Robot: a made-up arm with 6 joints. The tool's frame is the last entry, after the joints. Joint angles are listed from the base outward. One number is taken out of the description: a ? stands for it. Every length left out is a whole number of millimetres.
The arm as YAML. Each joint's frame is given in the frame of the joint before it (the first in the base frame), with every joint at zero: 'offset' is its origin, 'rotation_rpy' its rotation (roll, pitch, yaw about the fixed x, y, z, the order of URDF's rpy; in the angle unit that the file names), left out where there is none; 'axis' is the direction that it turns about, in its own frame. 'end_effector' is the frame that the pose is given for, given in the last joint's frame.
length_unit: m
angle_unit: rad
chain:
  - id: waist
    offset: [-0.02, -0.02, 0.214]
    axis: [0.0, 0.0, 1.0]
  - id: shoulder
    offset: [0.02, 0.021, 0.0]
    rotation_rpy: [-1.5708, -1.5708, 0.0]
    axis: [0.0, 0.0, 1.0]
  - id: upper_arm
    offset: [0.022, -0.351, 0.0]
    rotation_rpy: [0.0, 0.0, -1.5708]
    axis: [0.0, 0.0, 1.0]
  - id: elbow
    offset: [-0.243, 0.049, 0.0]
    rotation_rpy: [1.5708, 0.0, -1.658]
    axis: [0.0, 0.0, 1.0]
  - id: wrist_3
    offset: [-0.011, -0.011, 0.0]
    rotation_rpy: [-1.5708, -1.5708, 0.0]
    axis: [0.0, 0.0, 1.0]
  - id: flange
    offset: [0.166, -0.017, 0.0]
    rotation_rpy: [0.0, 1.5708, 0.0]
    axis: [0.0, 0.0, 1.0]
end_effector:
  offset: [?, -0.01, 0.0]
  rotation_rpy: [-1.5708, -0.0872, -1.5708]
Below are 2 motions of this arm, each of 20 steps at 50 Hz.
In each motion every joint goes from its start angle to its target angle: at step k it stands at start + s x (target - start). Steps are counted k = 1, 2, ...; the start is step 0. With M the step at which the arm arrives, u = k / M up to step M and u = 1 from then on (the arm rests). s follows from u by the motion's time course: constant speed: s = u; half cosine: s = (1 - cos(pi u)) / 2; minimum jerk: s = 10 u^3 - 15 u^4 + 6 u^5.
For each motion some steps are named. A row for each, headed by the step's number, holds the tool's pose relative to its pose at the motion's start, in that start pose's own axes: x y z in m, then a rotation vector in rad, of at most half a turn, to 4 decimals.
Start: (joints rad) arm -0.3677 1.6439 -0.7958 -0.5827 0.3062 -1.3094
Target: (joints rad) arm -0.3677 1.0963 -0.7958 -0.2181 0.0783 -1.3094
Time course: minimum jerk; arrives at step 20
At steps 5, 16, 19, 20:
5: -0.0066 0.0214 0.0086 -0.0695 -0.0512 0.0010
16: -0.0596 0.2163 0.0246 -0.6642 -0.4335 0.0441
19: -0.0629 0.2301 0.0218 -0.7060 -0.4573 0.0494
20: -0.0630 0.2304 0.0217 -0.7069 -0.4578 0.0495

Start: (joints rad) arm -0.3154 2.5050 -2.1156 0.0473 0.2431 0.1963
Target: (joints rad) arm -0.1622 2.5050 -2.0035 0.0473 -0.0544 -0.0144
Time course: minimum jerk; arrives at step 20
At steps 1, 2, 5, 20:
1: 0.0000 0.0000 -0.0001 0.0002 0.0003 0.0002
2: -0.0001 -0.0001 -0.0009 0.0011 0.0026 0.0013
5: -0.0013 -0.0011 -0.0111 0.0136 0.0311 0.0158
20: -0.0191 0.0003 -0.1077 0.1240 0.2883 0.1661

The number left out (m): 0.029
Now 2 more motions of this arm.
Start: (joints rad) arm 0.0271 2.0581 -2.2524 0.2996 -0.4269 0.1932
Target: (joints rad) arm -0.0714 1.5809 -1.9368 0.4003 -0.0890 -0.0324
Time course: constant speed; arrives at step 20
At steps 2, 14, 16, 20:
2: 0.0173 0.0057 -0.0031 -0.0109 0.0167 -0.0141
14: 0.1105 0.0565 -0.0250 -0.0600 0.1151 -0.1033
16: 0.1240 0.0676 -0.0292 -0.0654 0.1314 -0.1189
20: 0.1489 0.0916 -0.0379 -0.0738 0.1640 -0.1503

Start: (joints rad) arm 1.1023 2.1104 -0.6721 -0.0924 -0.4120 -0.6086
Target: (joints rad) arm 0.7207 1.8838 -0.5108 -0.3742 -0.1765 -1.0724
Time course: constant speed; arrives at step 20
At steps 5, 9, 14, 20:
5: -0.0270 0.0149 0.0177 -0.0047 0.1038 -0.0544
9: -0.0496 0.0276 0.0288 -0.0036 0.1867 -0.0992
14: -0.0787 0.0442 0.0387 0.0042 0.2897 -0.1566
20: -0.1141 0.0649 0.0447 0.0241 0.4120 -0.2269

